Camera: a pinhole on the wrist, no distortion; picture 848 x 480 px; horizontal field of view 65.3 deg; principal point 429.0 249.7 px. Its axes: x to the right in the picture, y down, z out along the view. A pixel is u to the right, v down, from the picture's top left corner.
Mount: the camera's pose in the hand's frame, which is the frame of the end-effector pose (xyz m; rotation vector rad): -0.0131 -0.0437 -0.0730 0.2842 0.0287 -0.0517
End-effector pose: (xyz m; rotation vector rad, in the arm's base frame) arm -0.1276 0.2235 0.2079 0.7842 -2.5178 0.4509
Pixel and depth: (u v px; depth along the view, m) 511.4 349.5 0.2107
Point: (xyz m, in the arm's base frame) -0.1428 0.0979 0.1152
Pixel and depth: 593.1 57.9 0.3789
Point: -0.1171 -0.1278 0.0790
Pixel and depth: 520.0 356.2 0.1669
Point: -0.1299 0.1247 0.1479
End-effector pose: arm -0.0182 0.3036 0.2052 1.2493 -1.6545 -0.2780
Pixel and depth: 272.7 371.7 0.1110
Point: -0.0198 0.2948 0.1295
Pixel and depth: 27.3 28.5 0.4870
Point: -0.1275 0.2848 -0.3562
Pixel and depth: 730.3 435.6 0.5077
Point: -0.3326 -0.0780 0.0882
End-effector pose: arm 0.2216 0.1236 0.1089 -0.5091 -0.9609 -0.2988
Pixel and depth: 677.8 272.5 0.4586
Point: -0.0182 0.1768 0.4684
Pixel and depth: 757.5 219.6 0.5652
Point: -0.0546 0.1582 0.6204
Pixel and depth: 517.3 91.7 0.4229
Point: -0.0855 0.0641 0.3628
